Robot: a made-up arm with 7 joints.
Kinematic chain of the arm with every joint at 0, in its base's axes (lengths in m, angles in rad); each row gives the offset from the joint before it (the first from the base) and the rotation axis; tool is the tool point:
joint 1: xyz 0 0.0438 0 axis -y
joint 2: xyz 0 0.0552 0 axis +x
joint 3: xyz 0 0 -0.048 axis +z
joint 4: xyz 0 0 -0.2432 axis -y
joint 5: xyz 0 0 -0.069 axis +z
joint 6: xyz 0 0 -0.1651 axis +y
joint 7: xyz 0 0 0 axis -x
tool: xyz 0 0 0
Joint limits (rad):
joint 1: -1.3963..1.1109
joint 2: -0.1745..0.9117
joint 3: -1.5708..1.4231
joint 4: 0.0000..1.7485
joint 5: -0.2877..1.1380
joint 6: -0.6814..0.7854
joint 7: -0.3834..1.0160
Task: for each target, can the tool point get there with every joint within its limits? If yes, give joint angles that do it. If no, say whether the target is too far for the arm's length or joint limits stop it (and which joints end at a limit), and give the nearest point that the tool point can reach.
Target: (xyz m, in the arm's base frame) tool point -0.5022 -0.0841 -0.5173
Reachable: no: too far | nearest point -0.3557 -0.0199 -0.3664 | short by 0.220 m
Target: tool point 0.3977 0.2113 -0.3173
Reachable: yes | joints 0.8303 0.3119 -0.9621 0.2572 0.9918 -0.3891 0.8281
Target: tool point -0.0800 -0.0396 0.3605
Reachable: no: joint limits stop it (at a limit: joint 1, joint 2, joint 3, joint 4) | nearest point -0.2029 -0.1713 -0.0358 | short by 0.435 m
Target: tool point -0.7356 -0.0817 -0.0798
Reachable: no: too far | nearest point -0.5039 -0.0164 -0.0888 | short by 0.241 m
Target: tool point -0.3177 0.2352 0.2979
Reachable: no: joint limits stop it (at a limit: joint 1, joint 2, joint 3, joint 4) | nearest point -0.3301 0.1554 -0.0582 | short by 0.365 m
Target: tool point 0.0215 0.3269 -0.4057
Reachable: yes | joints -0.3429 0.8049 -0.6218 0.9670 -0.1749 -0.1693 -0.1614
